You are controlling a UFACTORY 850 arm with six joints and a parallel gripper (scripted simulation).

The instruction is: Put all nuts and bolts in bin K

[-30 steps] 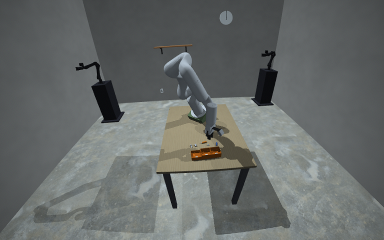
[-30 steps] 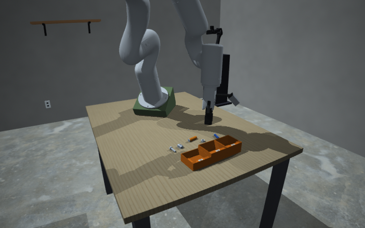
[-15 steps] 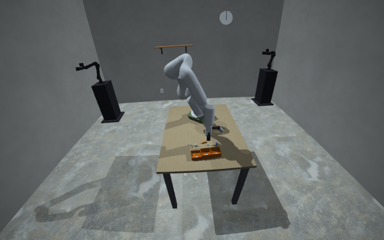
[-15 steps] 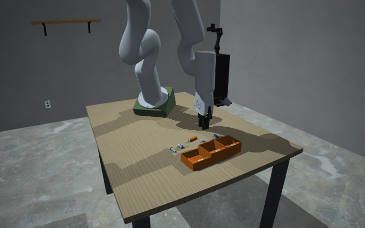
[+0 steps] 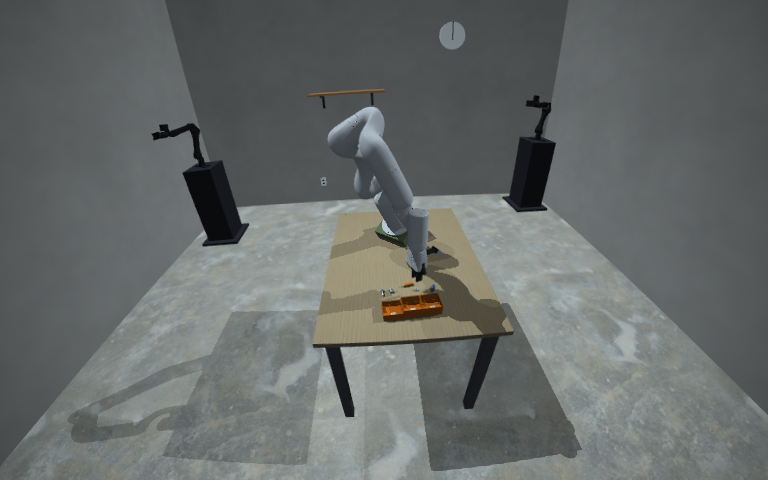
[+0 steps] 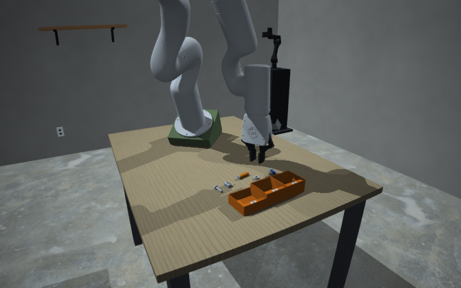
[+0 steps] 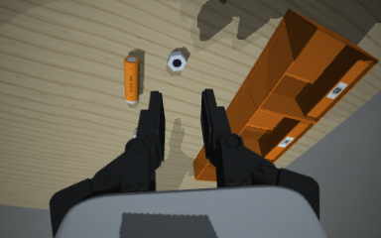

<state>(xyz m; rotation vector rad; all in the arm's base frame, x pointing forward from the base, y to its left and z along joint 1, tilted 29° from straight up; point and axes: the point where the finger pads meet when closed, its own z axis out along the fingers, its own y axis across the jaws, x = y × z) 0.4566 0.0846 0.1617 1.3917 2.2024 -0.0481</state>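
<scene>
My gripper is now 90 mm above the silver hex nut. From my hand the other things lie so: blue cylinder 80 mm to the left, 90 mm below; then grey sharpener-like block 10 mm behind, 120 mm to the right, 80 mm below; then orange cylinder 40 mm behind, 30 mm to the right, 80 mm below.
</scene>
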